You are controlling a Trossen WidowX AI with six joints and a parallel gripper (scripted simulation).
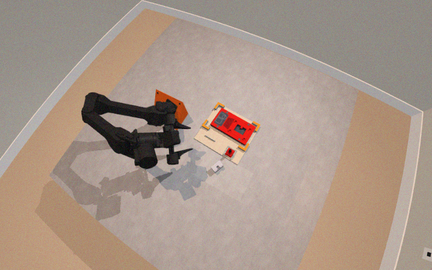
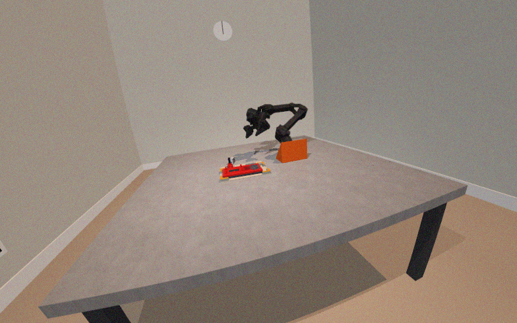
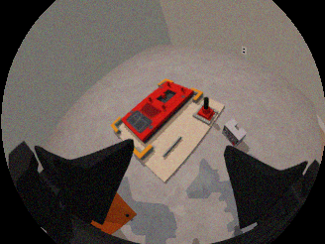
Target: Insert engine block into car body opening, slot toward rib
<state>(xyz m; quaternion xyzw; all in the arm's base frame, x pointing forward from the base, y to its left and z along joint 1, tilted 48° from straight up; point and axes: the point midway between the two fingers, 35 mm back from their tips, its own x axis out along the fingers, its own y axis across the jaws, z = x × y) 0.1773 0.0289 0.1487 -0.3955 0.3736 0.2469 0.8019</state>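
Now: the engine block 14 cm ahead of my gripper tip, 13 cm below it and 2 cm to the right of it.
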